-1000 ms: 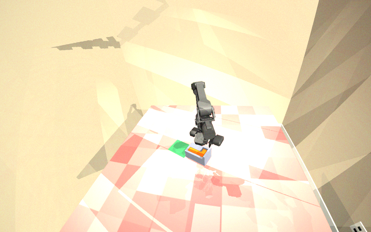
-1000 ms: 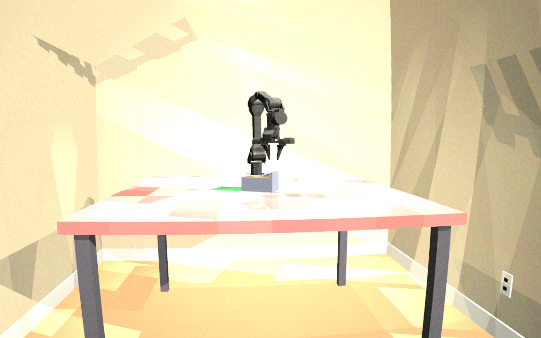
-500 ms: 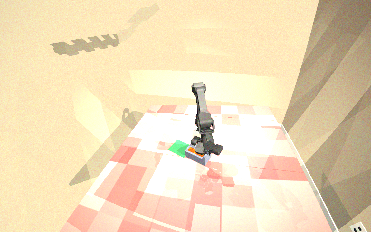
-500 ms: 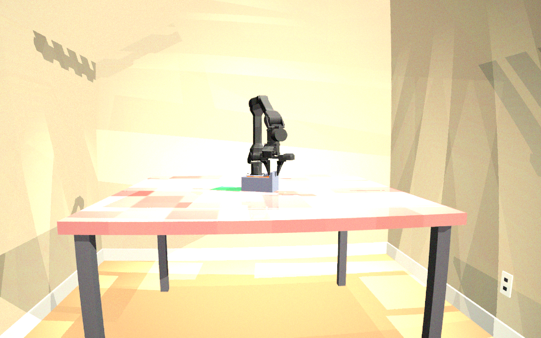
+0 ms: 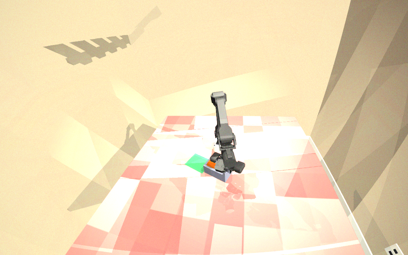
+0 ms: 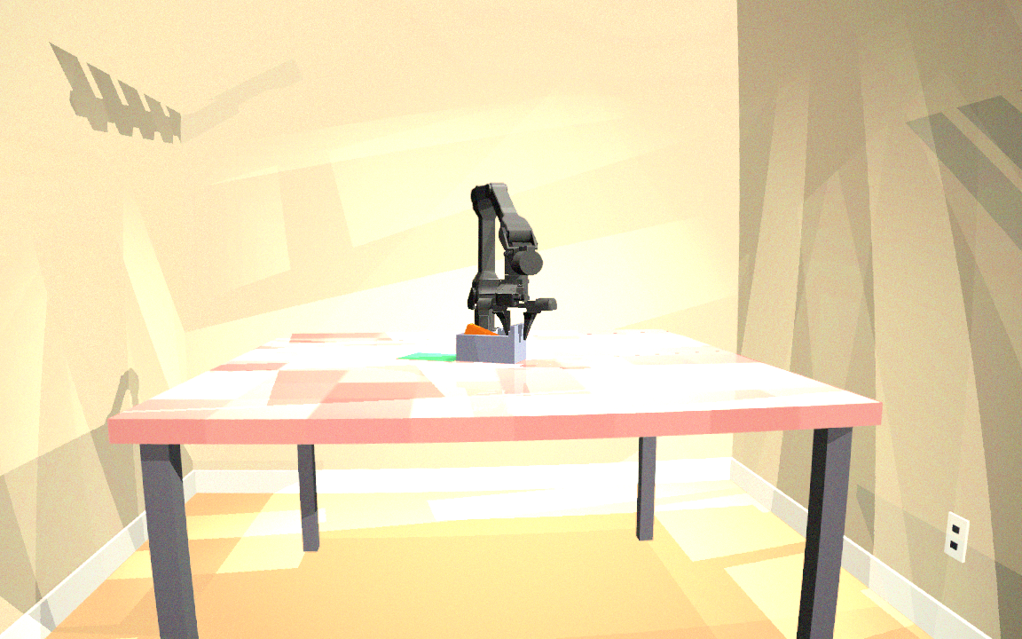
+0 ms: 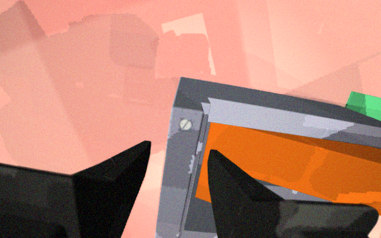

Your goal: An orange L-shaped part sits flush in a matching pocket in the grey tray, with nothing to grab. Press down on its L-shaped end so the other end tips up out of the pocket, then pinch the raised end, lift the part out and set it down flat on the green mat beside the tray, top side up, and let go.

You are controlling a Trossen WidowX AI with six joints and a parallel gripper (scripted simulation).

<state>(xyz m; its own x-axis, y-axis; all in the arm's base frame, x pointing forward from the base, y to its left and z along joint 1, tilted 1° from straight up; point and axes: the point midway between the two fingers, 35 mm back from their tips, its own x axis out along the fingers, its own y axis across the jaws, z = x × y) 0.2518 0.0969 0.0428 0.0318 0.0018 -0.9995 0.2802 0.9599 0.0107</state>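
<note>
The orange L-shaped part is 20 mm behind my gripper tip and 50 mm to the right of it.
</note>
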